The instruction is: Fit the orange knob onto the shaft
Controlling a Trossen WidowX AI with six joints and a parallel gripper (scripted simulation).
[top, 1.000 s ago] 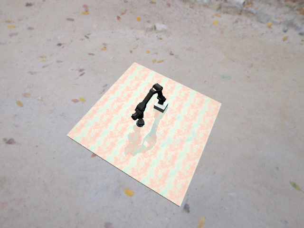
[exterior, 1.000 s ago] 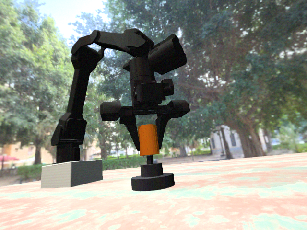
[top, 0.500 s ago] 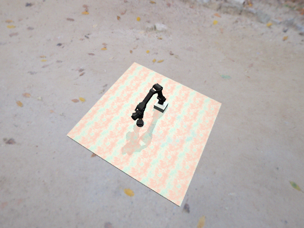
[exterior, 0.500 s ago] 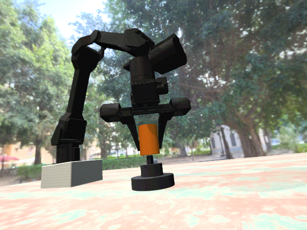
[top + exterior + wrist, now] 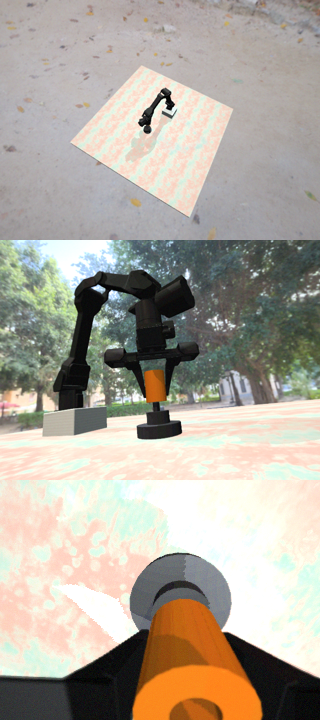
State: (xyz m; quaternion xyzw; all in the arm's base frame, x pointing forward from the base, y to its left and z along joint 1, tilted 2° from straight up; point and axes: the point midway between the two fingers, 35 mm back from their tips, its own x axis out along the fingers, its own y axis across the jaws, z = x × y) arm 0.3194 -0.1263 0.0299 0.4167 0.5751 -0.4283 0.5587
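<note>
The orange knob lies 20 mm above my gripper tip. The rest, counted from my gripper tip: round pedestal 40 mm below.
</note>
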